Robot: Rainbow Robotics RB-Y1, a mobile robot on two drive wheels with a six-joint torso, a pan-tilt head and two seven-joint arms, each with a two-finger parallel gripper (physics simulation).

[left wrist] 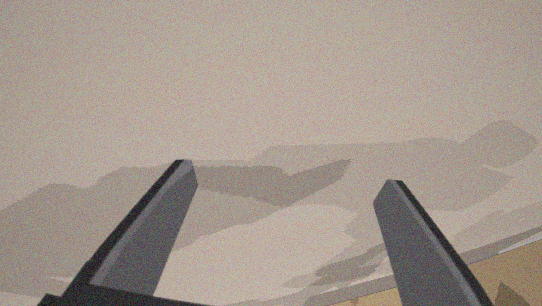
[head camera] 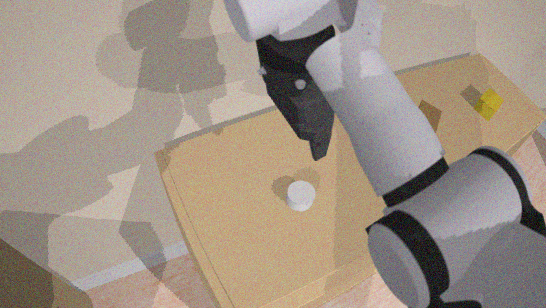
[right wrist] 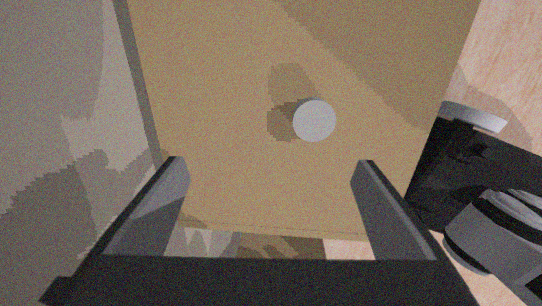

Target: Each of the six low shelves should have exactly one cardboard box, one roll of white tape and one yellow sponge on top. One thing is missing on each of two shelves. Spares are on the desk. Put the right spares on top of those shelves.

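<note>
A white tape roll (head camera: 301, 195) (right wrist: 314, 120) stands on the light wooden top (head camera: 240, 240) (right wrist: 225, 50) of a low unit, which seems to be a shelf. A brown cardboard box (head camera: 431, 115) is on the same top, partly hidden behind my right arm in the head view. A yellow sponge (head camera: 489, 104) lies near the far right end. My right gripper (head camera: 318, 151) (right wrist: 270, 169) is open and empty, above the top and apart from the tape roll. My left gripper (left wrist: 287, 182) is open and empty, facing the wall.
A beige wall (head camera: 60, 75) (left wrist: 270, 75) runs behind the unit and bears arm shadows. A dark brown piece of furniture (head camera: 30, 280) shows at the lower left of the head view. Dark and grey robot parts (right wrist: 465, 175) show at the right of the right wrist view.
</note>
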